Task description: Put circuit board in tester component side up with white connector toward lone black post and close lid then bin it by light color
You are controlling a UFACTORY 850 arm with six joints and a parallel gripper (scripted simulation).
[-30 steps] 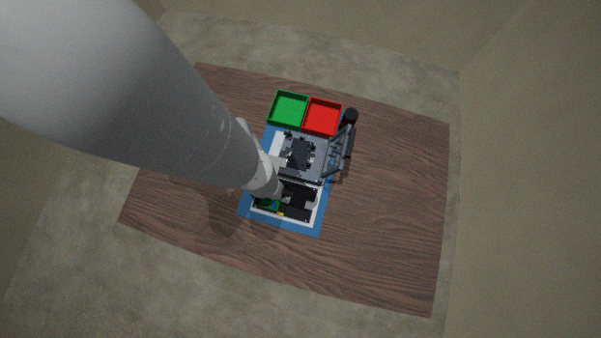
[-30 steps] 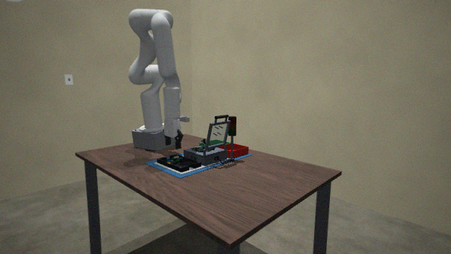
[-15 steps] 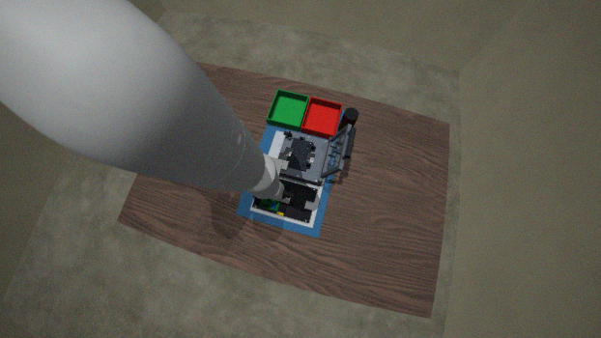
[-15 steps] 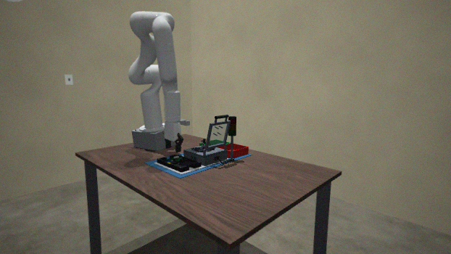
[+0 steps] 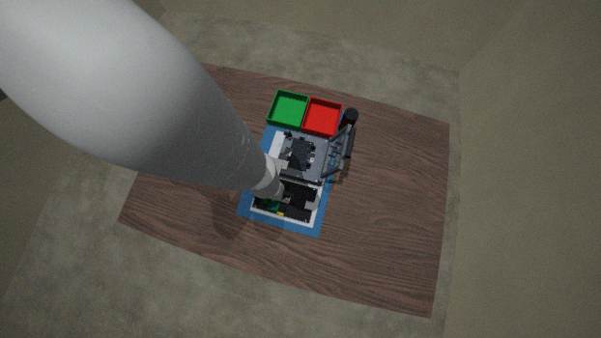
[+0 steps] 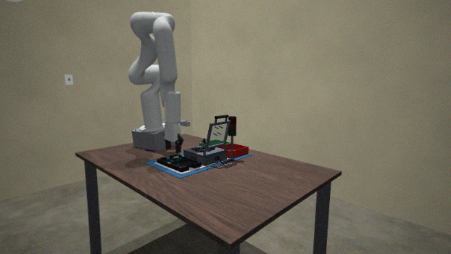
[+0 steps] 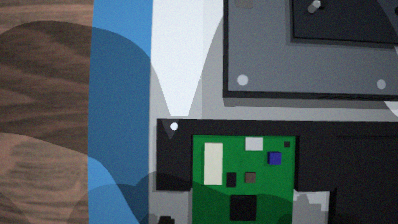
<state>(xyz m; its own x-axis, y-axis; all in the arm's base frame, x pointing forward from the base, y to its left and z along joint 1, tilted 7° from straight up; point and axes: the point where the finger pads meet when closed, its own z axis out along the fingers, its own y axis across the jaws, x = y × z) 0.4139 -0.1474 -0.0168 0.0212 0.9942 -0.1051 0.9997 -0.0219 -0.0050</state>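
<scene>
My gripper is now 60 mm above the green circuit board. The rest, counted from my hand: red bin: 110 mm ahead, 370 mm to the left, 70 mm below; then tester lid: 190 mm ahead, 160 mm to the left, 100 mm above; then green bin: 40 mm behind, 370 mm to the left, 70 mm below.
</scene>
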